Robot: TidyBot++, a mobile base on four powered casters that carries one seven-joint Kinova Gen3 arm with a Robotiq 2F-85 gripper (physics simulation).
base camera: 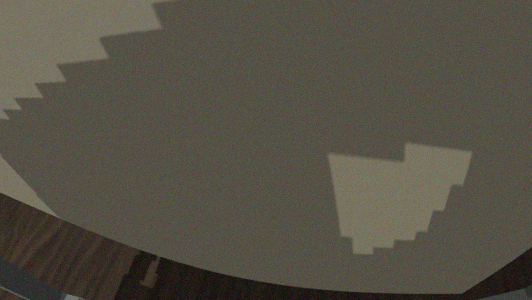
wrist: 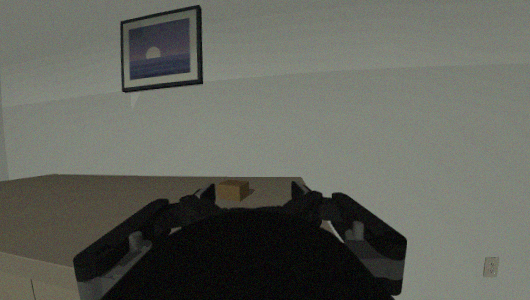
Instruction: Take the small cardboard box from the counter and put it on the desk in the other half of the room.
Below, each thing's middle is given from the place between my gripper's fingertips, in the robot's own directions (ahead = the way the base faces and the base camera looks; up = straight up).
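With the framed sunset picture [wrist: 157,51] as my reference, I find my hand well below it, and also a long way to the right of it and far short of it.
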